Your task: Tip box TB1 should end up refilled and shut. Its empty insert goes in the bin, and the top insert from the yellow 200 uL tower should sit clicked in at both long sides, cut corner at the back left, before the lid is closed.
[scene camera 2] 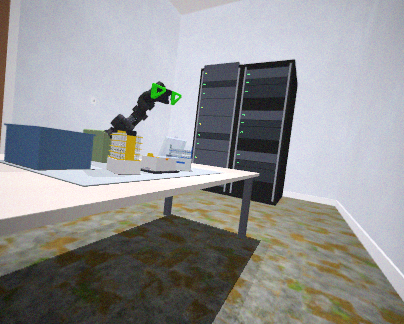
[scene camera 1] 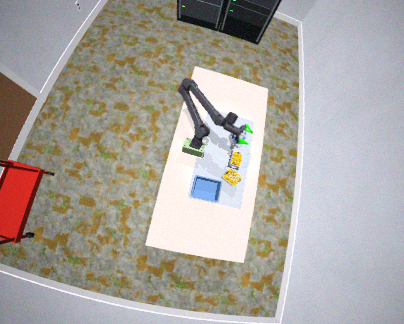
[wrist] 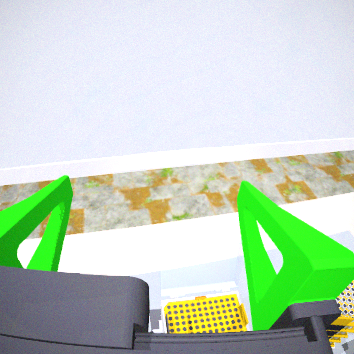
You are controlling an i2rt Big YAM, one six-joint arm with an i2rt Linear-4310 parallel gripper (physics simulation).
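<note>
My gripper [scene camera 1: 245,135] [scene camera 2: 167,94] [wrist: 154,186] is open and empty, high above the back part of the mat. A white tip box [scene camera 2: 159,164] holds a yellow insert [scene camera 1: 237,159] [wrist: 205,314] with dark, empty-looking holes. A clear lid [wrist: 200,275] stands open behind it. The insert shows low in the wrist view, between and below the fingers; its lower edge is hidden by the gripper body. The yellow tower [scene camera 1: 232,177] [scene camera 2: 125,146] [wrist: 346,302] of stacked inserts stands beside the box. The blue bin [scene camera 1: 206,189] [scene camera 2: 50,147] is open-topped. No TB1 label is readable.
A second white box with blue parts [scene camera 2: 183,164] stands beyond the yellow-insert box, partly under the gripper in the first scene view. A pale mat [scene camera 1: 231,199] lies under these things on the table [scene camera 1: 200,235]. A green block [scene camera 1: 193,147] is at the arm's base.
</note>
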